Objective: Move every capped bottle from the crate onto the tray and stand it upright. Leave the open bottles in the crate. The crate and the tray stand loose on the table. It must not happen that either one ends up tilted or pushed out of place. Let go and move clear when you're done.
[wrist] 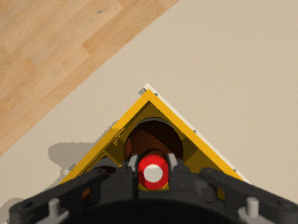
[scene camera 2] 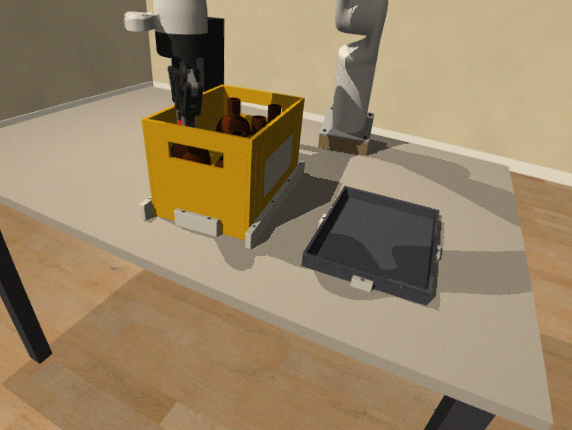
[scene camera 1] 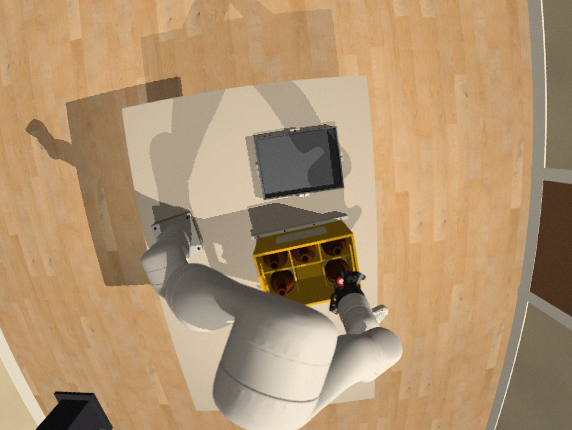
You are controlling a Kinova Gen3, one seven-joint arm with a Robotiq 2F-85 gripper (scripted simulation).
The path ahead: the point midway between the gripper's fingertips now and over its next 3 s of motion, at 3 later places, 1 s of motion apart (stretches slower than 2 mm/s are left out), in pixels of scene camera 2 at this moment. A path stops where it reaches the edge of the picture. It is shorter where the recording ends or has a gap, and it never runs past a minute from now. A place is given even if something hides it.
The gripper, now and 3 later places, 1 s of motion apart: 187, 135; 184, 84; 182, 32; 218, 23
